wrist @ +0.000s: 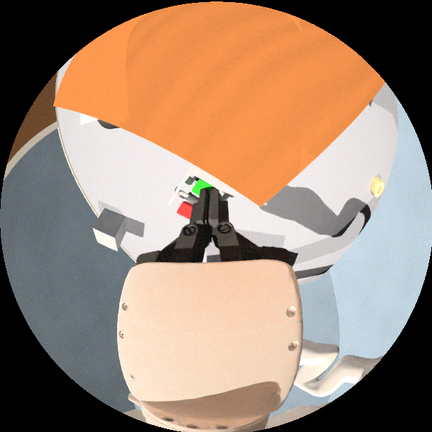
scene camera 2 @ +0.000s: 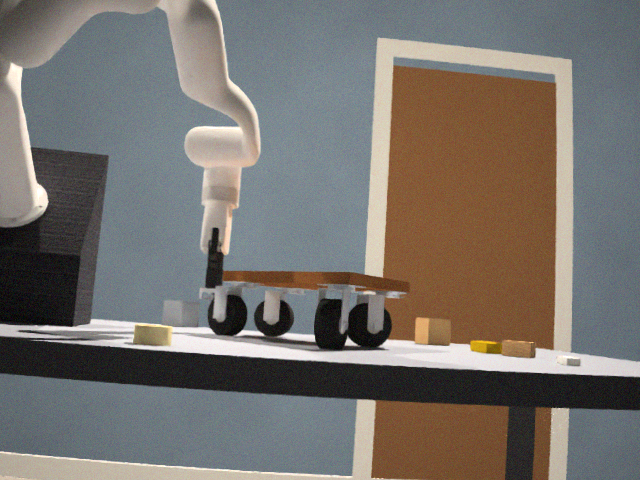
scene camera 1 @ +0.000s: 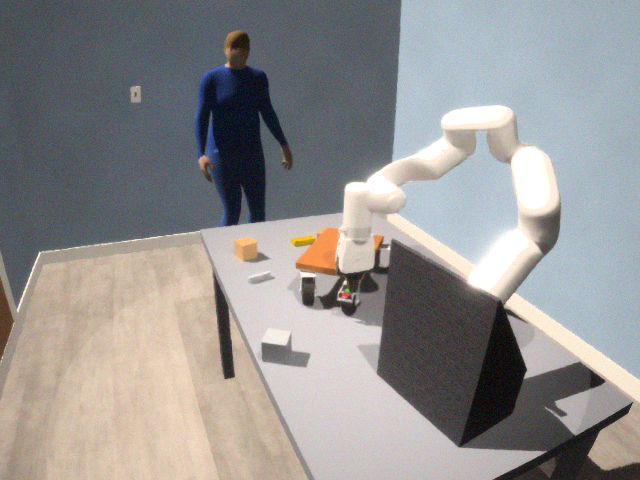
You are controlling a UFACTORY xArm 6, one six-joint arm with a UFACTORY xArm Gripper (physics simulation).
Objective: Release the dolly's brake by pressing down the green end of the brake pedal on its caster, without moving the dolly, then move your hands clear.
Labels:
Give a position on a dolly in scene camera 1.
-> At 320,257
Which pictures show the dolly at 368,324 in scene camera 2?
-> The wrist view, scene camera 2 and scene camera 1: all of them.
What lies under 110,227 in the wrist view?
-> A grey cube.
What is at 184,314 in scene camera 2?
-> A grey cube.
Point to an orange cube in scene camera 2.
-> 428,331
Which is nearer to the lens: the dolly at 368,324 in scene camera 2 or the pale yellow piece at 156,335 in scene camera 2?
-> The pale yellow piece.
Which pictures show the grey cube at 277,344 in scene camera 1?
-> The wrist view, scene camera 2 and scene camera 1: all of them.

